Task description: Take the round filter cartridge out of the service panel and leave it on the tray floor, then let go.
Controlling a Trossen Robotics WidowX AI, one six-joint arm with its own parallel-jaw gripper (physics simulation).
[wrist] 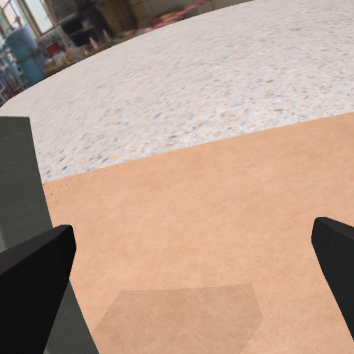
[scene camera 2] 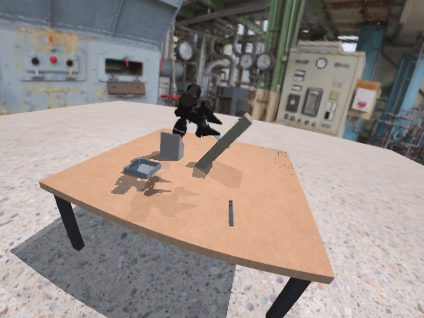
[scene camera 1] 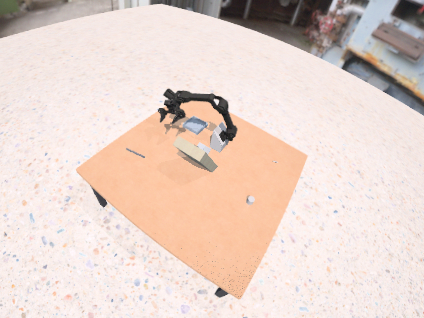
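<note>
The service panel is most likely the thick tilted slab [scene camera 1: 190, 150] [scene camera 2: 224, 143] [wrist: 17, 170], beige and grey-green, leaning near the table's middle; in the wrist view it stands at the left, partly behind a finger. The round filter cartridge cannot be made out on it; the panel's other face is hidden in the scene views. The blue-grey tray [scene camera 1: 190, 130] [scene camera 2: 134, 174] lies on the table beside the panel, with no cartridge visible in it. My gripper [scene camera 1: 170, 116] [scene camera 2: 219, 128] [wrist: 196, 235] is open and empty, high above the table, to the left of the tray in scene camera 1.
A grey upright block [scene camera 1: 217, 139] [scene camera 2: 171, 146] stands by the arm's base. A small pale piece [scene camera 1: 203, 147] lies between it and the panel. A thin dark bar [scene camera 1: 135, 153] [scene camera 2: 231, 213] lies on the table. A small white cylinder [scene camera 1: 250, 200] stands at the right in scene camera 1.
</note>
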